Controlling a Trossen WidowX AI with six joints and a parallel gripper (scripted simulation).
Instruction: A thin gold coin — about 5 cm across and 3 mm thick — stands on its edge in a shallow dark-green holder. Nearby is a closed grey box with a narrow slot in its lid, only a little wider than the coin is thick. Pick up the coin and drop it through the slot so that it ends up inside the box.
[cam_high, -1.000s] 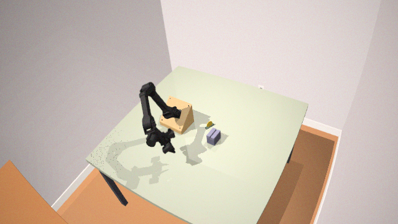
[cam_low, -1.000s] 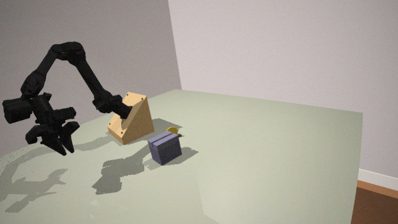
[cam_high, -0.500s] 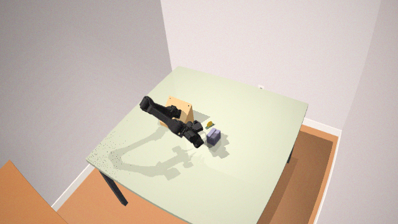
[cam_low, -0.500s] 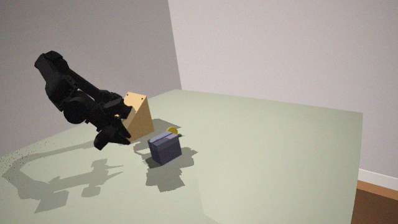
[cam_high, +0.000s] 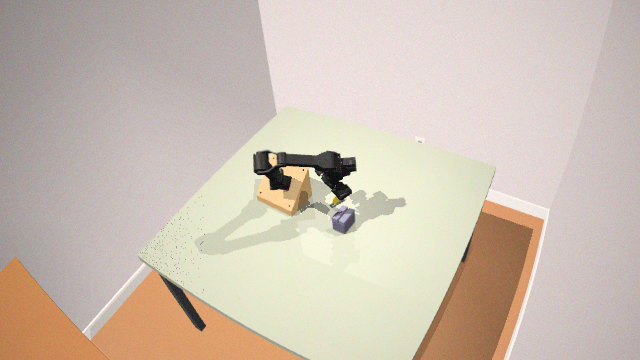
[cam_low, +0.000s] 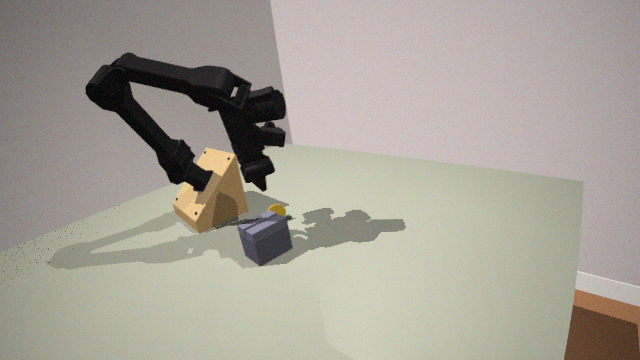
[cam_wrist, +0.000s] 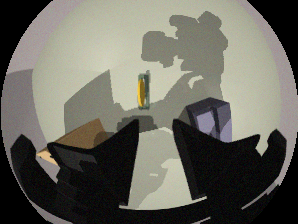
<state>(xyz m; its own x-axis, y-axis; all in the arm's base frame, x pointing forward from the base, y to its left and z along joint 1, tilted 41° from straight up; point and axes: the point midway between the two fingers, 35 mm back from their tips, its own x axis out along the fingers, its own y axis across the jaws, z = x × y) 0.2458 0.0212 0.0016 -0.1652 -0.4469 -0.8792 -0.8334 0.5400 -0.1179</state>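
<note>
Now: gripper tip 9 cm above the gold coin, 4 cm to the right of it and 2 cm past it.
</note>
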